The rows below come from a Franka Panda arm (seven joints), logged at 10 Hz.
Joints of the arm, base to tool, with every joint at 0 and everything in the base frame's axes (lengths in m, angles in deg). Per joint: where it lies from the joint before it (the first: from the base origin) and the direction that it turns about. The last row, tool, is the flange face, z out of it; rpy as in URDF.
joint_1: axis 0 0 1 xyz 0 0 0.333
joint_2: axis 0 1 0 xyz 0 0 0
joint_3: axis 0 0 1 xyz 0 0 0.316
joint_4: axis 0 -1 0 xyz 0.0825 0 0
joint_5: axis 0 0 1 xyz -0.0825 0 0.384
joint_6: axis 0 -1 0 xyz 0 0 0
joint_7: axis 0 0 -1 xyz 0.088 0 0
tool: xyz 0 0 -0.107 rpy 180 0 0
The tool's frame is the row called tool.
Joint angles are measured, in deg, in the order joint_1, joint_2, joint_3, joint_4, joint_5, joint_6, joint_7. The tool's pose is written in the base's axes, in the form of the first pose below.
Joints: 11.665 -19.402 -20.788 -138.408 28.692 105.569 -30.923
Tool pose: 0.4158, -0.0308, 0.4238, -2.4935, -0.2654, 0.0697
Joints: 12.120 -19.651 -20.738 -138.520 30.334 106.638 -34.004
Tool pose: 0.4180, -0.0267, 0.4266, -2.4699, -0.3202, 0.0152
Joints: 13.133 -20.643 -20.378 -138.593 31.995 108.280 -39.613
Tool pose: 0.4204, -0.0175, 0.4357, -2.4390, -0.4482, -0.0801
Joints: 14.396 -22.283 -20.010 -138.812 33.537 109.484 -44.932
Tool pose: 0.4196, -0.0061, 0.4479, -2.3978, -0.5799, -0.1730
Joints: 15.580 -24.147 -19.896 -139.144 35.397 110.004 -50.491
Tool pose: 0.4163, 0.0037, 0.4603, -2.3384, -0.7064, -0.2622
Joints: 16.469 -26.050 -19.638 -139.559 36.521 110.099 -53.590
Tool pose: 0.4110, 0.0122, 0.4714, -2.2937, -0.7880, -0.3196
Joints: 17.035 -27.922 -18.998 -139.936 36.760 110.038 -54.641
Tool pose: 0.4047, 0.0205, 0.4819, -2.2701, -0.8414, -0.3514
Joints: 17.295 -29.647 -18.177 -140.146 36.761 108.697 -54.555
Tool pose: 0.3965, 0.0290, 0.4915, -2.2471, -0.8791, -0.3503
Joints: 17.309 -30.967 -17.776 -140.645 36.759 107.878 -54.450
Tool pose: 0.3897, 0.0326, 0.4959, -2.2334, -0.8960, -0.3487
